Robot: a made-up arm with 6 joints. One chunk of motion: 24 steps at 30 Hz.
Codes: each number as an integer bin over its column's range. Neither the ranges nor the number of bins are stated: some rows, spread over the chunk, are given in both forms.
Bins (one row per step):
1: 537 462 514 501 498 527
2: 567 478 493 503 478 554
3: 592 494 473 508 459 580
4: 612 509 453 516 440 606
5: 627 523 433 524 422 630
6: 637 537 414 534 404 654
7: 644 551 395 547 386 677
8: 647 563 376 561 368 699
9: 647 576 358 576 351 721
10: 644 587 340 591 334 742
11: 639 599 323 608 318 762
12: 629 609 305 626 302 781
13: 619 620 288 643 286 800
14: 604 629 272 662 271 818
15: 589 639 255 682 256 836
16: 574 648 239 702 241 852
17: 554 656 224 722 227 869
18: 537 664 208 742 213 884
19: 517 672 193 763 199 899
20: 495 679 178 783 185 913
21: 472 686 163 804 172 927
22: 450 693 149 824 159 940
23: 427 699 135 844 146 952
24: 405 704 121 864 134 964
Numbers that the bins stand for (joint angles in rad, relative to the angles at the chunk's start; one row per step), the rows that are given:
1: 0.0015 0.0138 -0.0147 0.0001 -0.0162 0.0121
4: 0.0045 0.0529 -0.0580 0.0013 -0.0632 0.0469
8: 0.0059 0.0978 -0.1128 0.0049 -0.1216 0.0879
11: 0.0056 0.1277 -0.1504 0.0087 -0.1622 0.1156
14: 0.0042 0.1526 -0.1867 0.0130 -0.2003 0.1403
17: 0.0022 0.1750 -0.2208 0.0178 -0.2359 0.1627
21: -0.0011 0.1999 -0.2642 0.0244 -0.2805 0.1883
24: -0.0038 0.2149 -0.2940 0.0292 -0.3114 0.2046
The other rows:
2: 0.0027 0.0271 -0.0296 0.0003 -0.0324 0.0240
3: 0.0037 0.0404 -0.0438 0.0007 -0.0478 0.0355
5: 0.0051 0.0645 -0.0723 0.0020 -0.0778 0.0575
6: 0.0055 0.0762 -0.0858 0.0028 -0.0924 0.0680
7: 0.0058 0.0878 -0.0993 0.0038 -0.1070 0.0782
9: 0.0059 0.1086 -0.1256 0.0061 -0.1354 0.0976
10: 0.0058 0.1177 -0.1384 0.0073 -0.1492 0.1068
12: 0.0052 0.1360 -0.1632 0.0101 -0.1751 0.1240
13: 0.0048 0.1451 -0.1753 0.0115 -0.1881 0.1324
15: 0.0036 0.1609 -0.1988 0.0146 -0.2124 0.1482
16: 0.0030 0.1684 -0.2101 0.0162 -0.2246 0.1553
18: 0.0015 0.1817 -0.2322 0.0194 -0.2473 0.1693
19: 0.0007 0.1883 -0.2428 0.0211 -0.2586 0.1760
20: -0.0002 0.1941 -0.2535 0.0227 -0.2700 0.1821
22: -0.0020 0.2058 -0.2741 0.0260 -0.2911 0.1940
23: -0.0029 0.2108 -0.2841 0.0276 -0.3016 0.1993

